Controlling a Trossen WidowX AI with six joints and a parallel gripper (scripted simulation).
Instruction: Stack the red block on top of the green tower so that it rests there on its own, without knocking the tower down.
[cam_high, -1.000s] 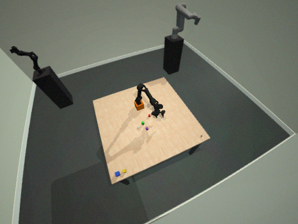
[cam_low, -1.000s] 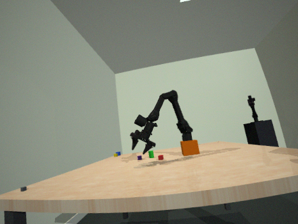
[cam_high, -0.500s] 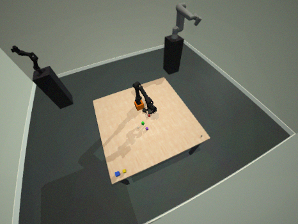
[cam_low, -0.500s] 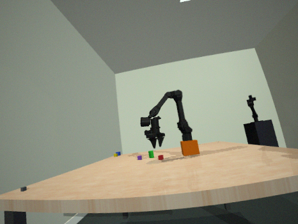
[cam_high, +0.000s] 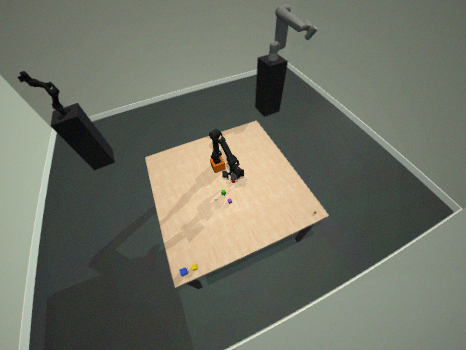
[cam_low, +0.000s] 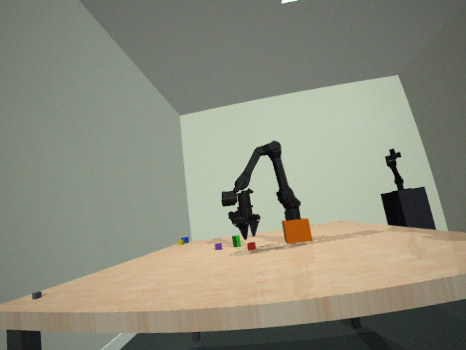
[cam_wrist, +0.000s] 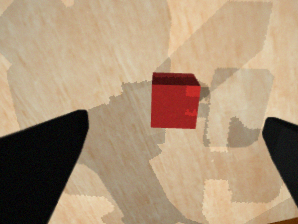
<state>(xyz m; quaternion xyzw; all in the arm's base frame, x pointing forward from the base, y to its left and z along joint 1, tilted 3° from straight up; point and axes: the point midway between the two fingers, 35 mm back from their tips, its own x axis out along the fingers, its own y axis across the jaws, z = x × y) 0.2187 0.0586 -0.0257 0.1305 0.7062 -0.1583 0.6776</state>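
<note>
Now: gripper tip 4 cm above the red block. The rest, counted from my gripper tip: purple block (17 cm ahead, 12 cm to the right, 3 cm below); white block (9 cm ahead, 22 cm to the right, 4 cm below); yellow block (53 cm ahead, 58 cm to the right, 3 cm below).
</note>
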